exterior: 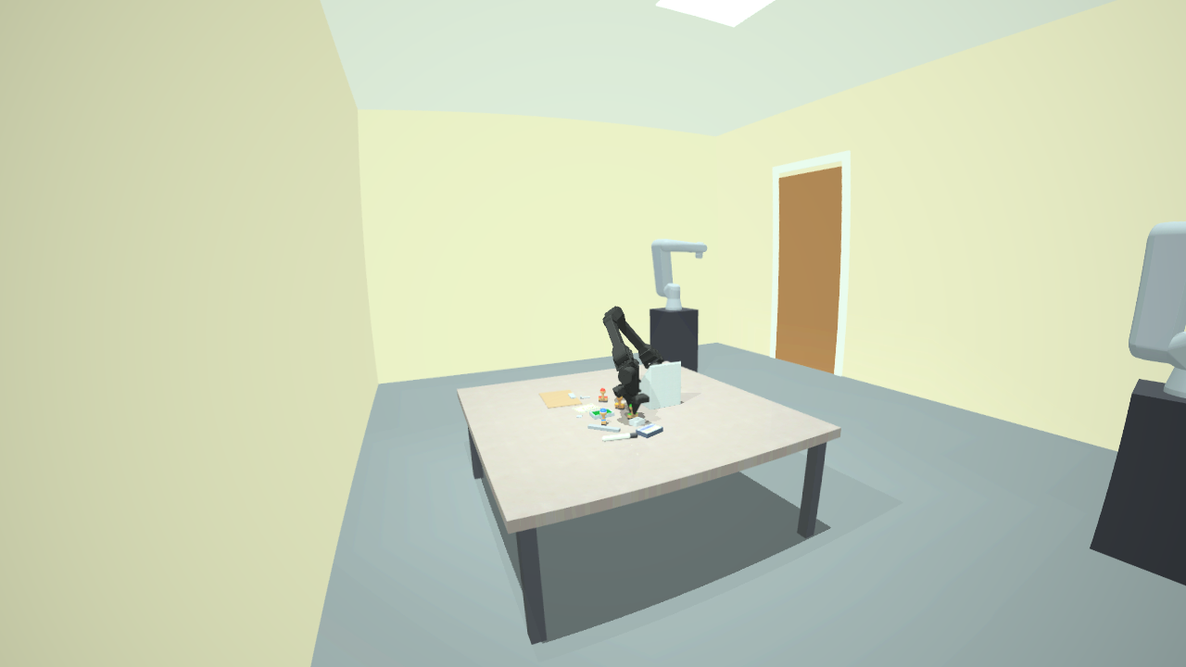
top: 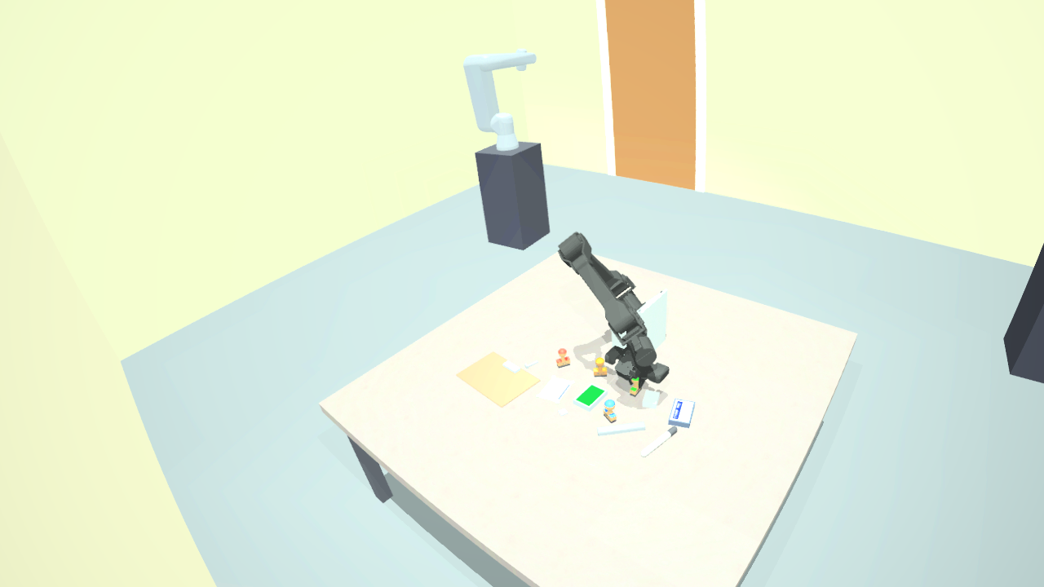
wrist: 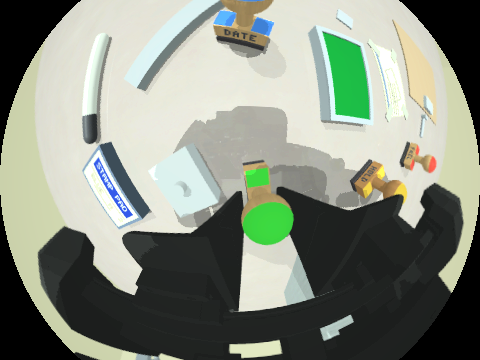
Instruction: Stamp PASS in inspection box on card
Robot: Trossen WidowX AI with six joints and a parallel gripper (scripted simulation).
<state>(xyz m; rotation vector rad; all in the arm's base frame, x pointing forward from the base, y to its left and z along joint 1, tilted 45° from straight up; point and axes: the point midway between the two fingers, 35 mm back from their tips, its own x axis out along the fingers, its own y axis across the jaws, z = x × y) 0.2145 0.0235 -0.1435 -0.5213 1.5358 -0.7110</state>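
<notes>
Now: the green ink pad 9 cm ahead of my gripper tip, 10 cm to the right of it and 2 cm below it. Round my gripper tip: orange-knobbed stamp (2 cm behind, 13 cm to the right); green-knobbed stamp (right at my gripper tip); blue-knobbed stamp (13 cm ahead, 1 cm to the right).
</notes>
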